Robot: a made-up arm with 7 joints.
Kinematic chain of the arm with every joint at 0, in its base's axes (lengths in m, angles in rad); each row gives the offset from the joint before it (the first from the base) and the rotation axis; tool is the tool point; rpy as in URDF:
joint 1: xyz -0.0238 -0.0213 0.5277 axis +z
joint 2: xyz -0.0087 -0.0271 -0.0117 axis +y
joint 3: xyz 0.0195 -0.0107 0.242 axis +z
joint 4: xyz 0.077 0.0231 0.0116 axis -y
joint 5: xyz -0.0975 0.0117 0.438 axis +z
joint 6: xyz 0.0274 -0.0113 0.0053 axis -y
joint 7: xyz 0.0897 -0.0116 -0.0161 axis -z
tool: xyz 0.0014 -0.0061 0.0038 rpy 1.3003 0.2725 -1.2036
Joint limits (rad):
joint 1: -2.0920..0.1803
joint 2: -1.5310..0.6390
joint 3: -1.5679..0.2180
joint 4: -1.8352..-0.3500
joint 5: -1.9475..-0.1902
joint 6: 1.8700..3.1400
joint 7: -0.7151..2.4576
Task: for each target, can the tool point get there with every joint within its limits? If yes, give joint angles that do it. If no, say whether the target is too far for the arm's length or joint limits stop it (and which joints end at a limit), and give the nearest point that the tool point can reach.
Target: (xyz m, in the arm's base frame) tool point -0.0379 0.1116 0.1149
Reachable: no: joint limits stop it (at a limit: joint 1, joint 2, joint 3, joint 4, joint 5, joint 6, joint 7) | nearest point 0.4856 0.2466 0.3822 | short by 0.603 m
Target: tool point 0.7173 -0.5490 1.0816
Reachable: no: too far | nearest point 0.5446 -0.4260 0.9574 | short by 0.246 m
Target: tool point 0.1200 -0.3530 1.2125
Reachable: yes | joints -0.9942 -0.1976 -0.1217 -1.1045 -0.7072 2.3979 -0.4745
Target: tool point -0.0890 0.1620 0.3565
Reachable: no: joint limits stop it (at a limit: joint 1, joint 2, joint 3, joint 4, joint 5, joint 6) | nearest point -0.3943 0.5301 0.5690 | short by 0.523 m
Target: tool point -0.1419 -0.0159 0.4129
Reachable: no: joint limits stop it (at a limit: joint 1, joint 2, joint 4, joint 5, joint 6, joint 7) | nearest point -0.5853 -0.2733 0.4202 | short by 0.513 m
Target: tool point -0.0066 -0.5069 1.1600
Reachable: yes | joints -0.8835 0.3522 -1.2298 -0.6574 -0.8924 2.3394 1.1056
